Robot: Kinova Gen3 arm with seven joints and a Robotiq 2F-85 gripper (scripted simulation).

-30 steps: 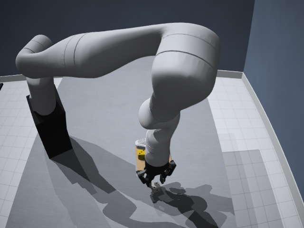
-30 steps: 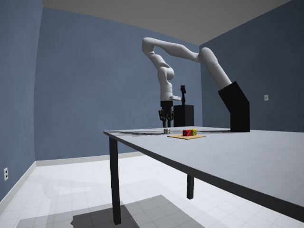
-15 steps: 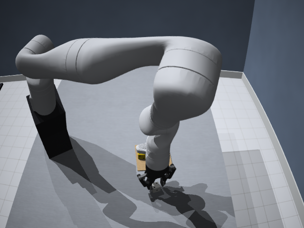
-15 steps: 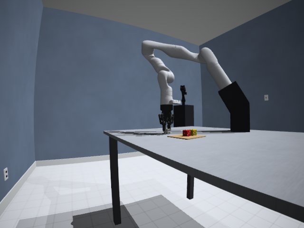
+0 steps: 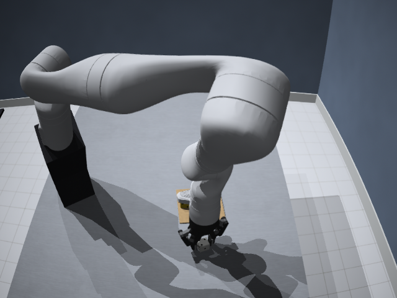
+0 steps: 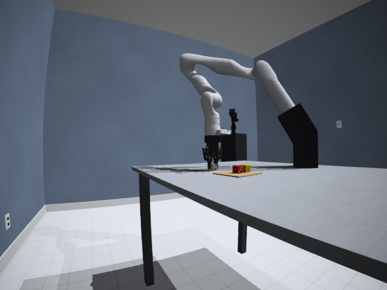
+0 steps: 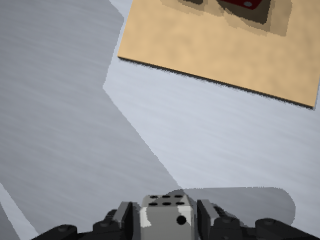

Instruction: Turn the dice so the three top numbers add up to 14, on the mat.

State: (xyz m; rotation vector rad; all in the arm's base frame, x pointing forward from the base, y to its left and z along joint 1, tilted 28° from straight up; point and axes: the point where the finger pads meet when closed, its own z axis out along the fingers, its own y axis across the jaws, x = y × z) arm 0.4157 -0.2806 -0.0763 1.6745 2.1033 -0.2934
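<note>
The white die is 10 mm below my hand. The rest, counted from my hand: tan mat (160 mm to the left, 30 mm ahead, 20 mm below); red die (160 mm to the left, 30 mm ahead); yellow die (170 mm to the left, 20 mm behind).
</note>
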